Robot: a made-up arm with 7 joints.
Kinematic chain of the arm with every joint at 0, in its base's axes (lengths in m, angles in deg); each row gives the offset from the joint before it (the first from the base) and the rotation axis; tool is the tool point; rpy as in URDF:
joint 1: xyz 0 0 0.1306 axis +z
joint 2: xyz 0 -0.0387 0.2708 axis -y
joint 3: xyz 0 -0.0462 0.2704 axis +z
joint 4: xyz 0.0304 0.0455 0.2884 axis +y
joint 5: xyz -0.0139 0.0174 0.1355 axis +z
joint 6: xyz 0 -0.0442 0.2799 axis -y
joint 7: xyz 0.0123 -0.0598 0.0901 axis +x
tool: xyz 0 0 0 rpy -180 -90 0
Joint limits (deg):
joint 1: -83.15..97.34
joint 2: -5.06..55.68
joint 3: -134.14..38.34
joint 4: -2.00..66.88
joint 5: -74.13..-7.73
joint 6: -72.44..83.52
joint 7: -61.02..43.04
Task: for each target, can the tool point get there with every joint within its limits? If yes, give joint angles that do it. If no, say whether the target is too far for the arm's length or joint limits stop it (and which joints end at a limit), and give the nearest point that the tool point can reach.
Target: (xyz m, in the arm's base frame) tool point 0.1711 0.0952 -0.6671
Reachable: no: joint limits stop it (at a limit: joint 1, joint 2, joint 3, joint 4, joint 5, joint 6) | nearest point 0.4650 -0.6993 0.4902 | short by 1.434 m
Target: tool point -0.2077 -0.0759 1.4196
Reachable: yes | joints -8.23 26.07 3.47 35.60 -44.71 -15.65 -34.20
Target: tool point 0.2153 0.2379 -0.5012
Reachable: no: joint limits stop it (at a limit: joint 1, joint 2, joint 3, joint 4, joint 5, joint 6) | nearest point -0.4590 0.7033 0.4902 | short by 1.286 m
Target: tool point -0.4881 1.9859 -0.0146
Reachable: no: too far | nearest point -0.4689 0.8551 0.6221 | short by 1.298 m
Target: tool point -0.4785 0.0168 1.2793
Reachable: yes | joints -13.26 40.95 13.72 18.95 -16.19 -60.68 -19.12
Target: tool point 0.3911 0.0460 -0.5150
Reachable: no: joint limits stop it (at a limit: joint 1, joint 2, joint 3, joint 4, joint 5, joint 6) | nearest point 0.4650 -0.6993 0.4902 | short by 1.254 m
